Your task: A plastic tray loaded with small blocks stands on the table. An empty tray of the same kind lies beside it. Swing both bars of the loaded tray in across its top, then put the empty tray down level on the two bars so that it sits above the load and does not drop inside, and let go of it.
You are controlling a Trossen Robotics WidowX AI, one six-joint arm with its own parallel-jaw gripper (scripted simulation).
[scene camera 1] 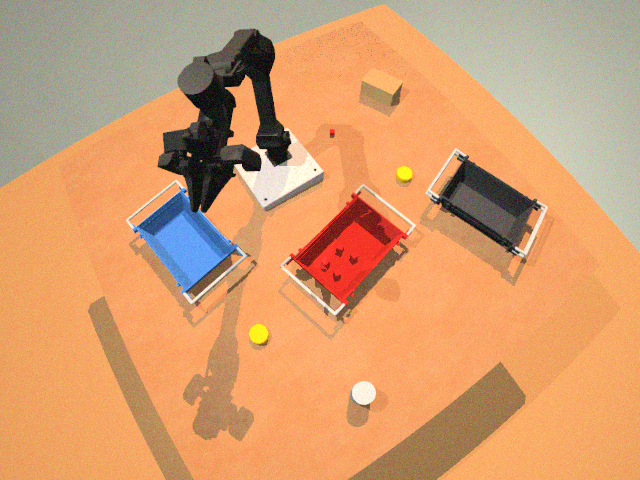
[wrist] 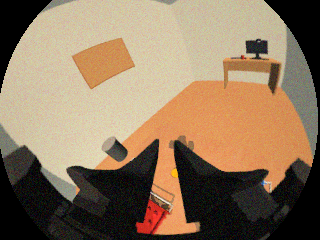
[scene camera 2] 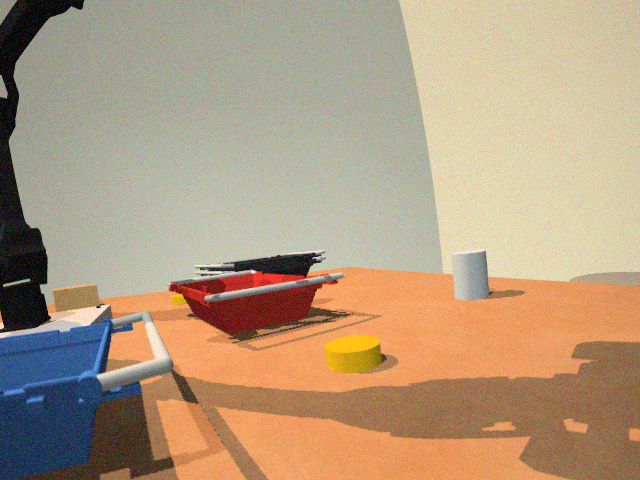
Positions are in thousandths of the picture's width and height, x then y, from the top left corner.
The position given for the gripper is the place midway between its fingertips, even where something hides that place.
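The gripper is out of frame in scene camera 2. The gripper is visible in scene camera 1 (310, 443) and in the wrist view (520, 594).
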